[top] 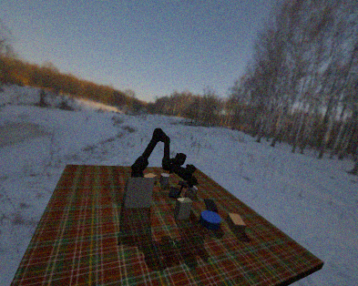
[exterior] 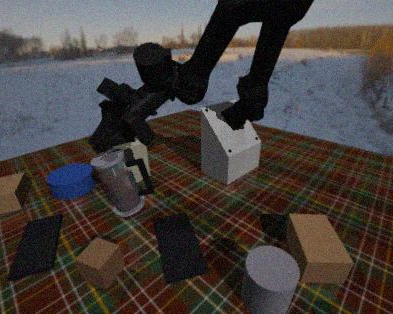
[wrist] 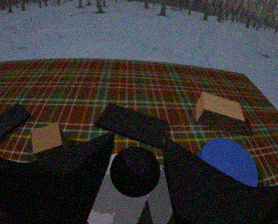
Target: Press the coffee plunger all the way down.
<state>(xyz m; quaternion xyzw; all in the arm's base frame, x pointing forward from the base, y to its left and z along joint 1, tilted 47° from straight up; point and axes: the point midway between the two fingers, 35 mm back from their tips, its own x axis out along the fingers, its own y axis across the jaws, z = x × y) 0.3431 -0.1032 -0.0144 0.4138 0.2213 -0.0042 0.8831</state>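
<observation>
Right now my gripper tip is 8 cm above the coffee press, 4 cm past it and 2 cm to the right of it. Round my gripper tip: blue disc: 18 cm to the right, 15 cm below, 1 cm ahead; then grey cylinder: 36 cm to the left, 13 cm below, 6 cm behind.
</observation>
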